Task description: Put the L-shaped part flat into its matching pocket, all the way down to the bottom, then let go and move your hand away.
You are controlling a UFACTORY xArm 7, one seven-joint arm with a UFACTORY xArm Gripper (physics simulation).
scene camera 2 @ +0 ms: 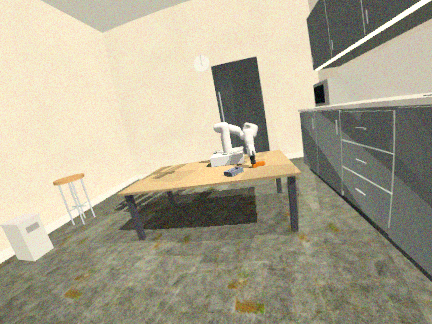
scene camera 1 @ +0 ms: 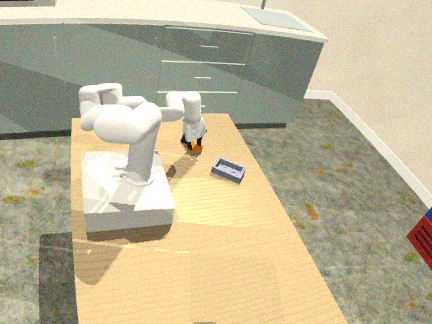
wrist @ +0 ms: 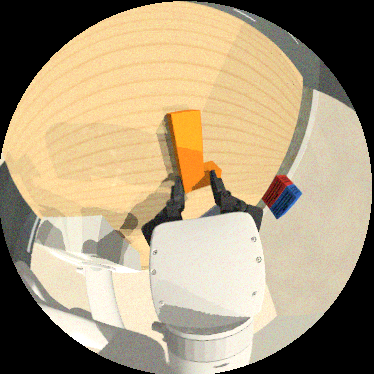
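The orange L-shaped part lies flat on the table, its long leg pointing away from the hand in the wrist view. My gripper is low at its short-leg end, with one black finger against the outer side of the long leg and the other at the short leg's tip. It looks shut on the part; the contact at the tip is partly hidden. The grey-blue tray with the pocket stands apart from the part, nearer the table's right edge in scene camera 1.
The white robot base stands on the wooden table, left of the tray in scene camera 1. A red and blue block is beyond the table edge. Grey cabinets stand behind the table.
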